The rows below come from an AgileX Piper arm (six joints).
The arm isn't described. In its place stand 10 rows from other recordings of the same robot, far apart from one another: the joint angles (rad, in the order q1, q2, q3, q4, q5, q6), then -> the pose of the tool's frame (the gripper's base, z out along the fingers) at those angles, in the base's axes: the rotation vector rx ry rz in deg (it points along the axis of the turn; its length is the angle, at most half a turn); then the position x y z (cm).
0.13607, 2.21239, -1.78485, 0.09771, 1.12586, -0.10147 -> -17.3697, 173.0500, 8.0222, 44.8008, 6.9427, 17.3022
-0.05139, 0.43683, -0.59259, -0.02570, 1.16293, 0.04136 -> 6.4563, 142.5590, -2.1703, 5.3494, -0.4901, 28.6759
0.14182, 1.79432, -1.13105, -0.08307, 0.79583, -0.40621 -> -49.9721, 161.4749, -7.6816, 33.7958, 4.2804, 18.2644
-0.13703, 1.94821, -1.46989, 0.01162, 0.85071, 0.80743 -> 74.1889, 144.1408, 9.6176, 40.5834, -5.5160, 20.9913
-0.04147, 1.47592, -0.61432, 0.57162, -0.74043, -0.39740 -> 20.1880, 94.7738, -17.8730, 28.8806, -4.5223, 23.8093
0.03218, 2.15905, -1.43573, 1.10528, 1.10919, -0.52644 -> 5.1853, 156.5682, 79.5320, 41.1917, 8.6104, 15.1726
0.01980, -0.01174, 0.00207, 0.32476, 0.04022, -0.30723 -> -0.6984, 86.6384, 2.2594, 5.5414, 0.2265, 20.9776
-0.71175, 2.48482, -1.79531, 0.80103, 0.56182, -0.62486 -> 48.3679, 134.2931, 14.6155, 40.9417, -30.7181, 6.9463
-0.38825, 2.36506, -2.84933, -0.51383, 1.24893, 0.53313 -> 59.3537, 109.4422, -31.5541, 43.9694, -22.5682, 39.9814
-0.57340, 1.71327, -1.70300, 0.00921, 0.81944, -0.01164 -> 37.2268, 128.2307, -16.3182, 33.1055, -21.3058, 37.6723
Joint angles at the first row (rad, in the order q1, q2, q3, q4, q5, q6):
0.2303, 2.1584, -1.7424, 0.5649, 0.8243, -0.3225
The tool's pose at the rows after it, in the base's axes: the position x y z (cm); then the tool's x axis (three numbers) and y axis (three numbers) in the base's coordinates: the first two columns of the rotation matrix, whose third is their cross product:
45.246 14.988 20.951 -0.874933 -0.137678 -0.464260 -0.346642 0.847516 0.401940
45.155 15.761 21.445 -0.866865 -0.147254 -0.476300 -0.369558 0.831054 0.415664
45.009 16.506 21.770 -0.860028 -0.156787 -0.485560 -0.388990 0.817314 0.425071
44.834 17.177 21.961 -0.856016 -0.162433 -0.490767 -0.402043 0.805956 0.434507
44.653 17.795 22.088 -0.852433 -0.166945 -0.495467 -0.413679 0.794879 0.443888
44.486 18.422 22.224 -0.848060 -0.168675 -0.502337 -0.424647 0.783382 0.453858
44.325 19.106 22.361 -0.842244 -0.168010 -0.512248 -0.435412 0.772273 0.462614
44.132 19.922 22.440 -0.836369 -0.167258 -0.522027 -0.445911 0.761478 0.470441
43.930 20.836 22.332 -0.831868 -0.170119 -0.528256 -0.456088 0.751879 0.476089
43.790 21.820 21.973 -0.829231 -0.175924 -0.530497 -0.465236 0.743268 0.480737
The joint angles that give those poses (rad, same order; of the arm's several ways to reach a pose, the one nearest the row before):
0.2401, 2.1580, -1.7615, 0.5966, 0.8377, -0.3447
0.2528, 2.1579, -1.7762, 0.6213, 0.8455, -0.3607
0.2664, 2.1579, -1.7854, 0.6396, 0.8489, -0.3727
0.2790, 2.1579, -1.7899, 0.6553, 0.8498, -0.3799
0.2907, 2.1579, -1.7919, 0.6719, 0.8490, -0.3883
0.3024, 2.1580, -1.7935, 0.6911, 0.8448, -0.3978
0.3157, 2.1580, -1.7946, 0.7108, 0.8352, -0.4073
0.3322, 2.1595, -1.7958, 0.7290, 0.8222, -0.4144
0.3512, 2.1651, -1.7984, 0.7424, 0.8094, -0.4188
0.3712, 2.1781, -1.8052, 0.7524, 0.7977, -0.4215

